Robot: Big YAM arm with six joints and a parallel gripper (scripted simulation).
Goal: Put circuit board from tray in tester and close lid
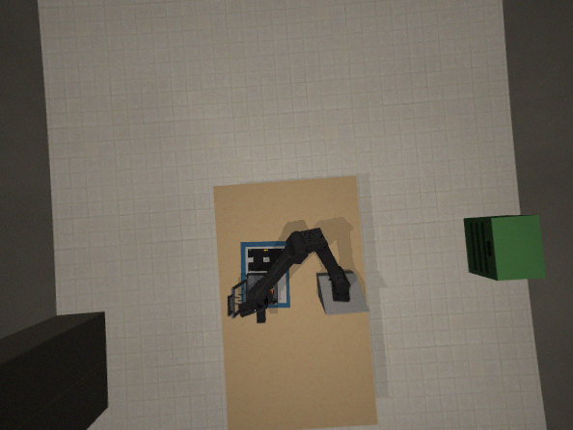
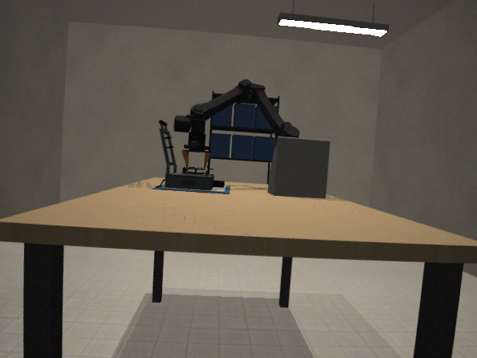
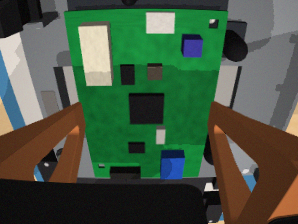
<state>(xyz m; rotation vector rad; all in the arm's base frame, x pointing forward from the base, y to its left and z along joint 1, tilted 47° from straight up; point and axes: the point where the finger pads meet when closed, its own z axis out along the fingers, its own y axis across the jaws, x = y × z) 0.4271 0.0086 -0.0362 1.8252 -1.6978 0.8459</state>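
Right now the green circuit board is right at my hand. Also, from my hand: black latch hook: 6 cm to the left, 6 cm behind; dark pin plate: 2 cm below, 1 cm to the left, 1 cm ahead; tester lid: 12 cm ahead, 9 cm above.
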